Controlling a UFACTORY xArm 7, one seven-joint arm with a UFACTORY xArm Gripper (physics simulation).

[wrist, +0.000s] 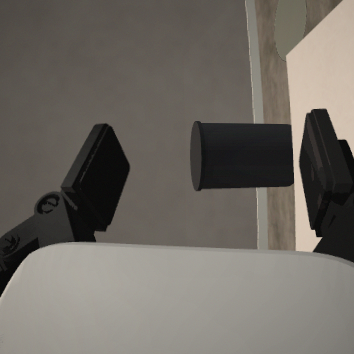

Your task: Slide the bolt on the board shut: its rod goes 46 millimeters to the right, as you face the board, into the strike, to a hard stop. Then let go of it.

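Places are measured from the arm's base along level axes (x ahead, y left, z up), in millimetres.
Where they show: gripper, fingertip midpoint: [205, 140].
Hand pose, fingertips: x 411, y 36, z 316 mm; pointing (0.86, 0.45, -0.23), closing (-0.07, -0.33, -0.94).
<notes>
After its pixels a point has its place.
A dark cylinder [245, 155], which looks like the bolt's knob, lies sideways across the wrist view, right of centre, with its flat round end facing left. My gripper [205, 140] @(x 411, y 36, z 316 mm) is wide open and holds nothing. The cylinder shows in the gap between the fingers, close to the right finger and well away from the left one; its depth relative to the fingertips is hard to tell. A pale cream flat surface [325, 75] @(x 683, y 375, z -31 mm), perhaps the board, begins at the cylinder's right end and runs behind the right finger. The rod and the strike do not show.
A brown, wood-like strip [281, 220] with a light edge [262, 215] runs down the right side, behind the cylinder. A grey-green oval [290, 25] lies at the top right. Plain grey background [150, 65] fills the left and middle. The pale gripper housing [180, 300] @(x 355, y -19, z 335 mm) covers the bottom.
</notes>
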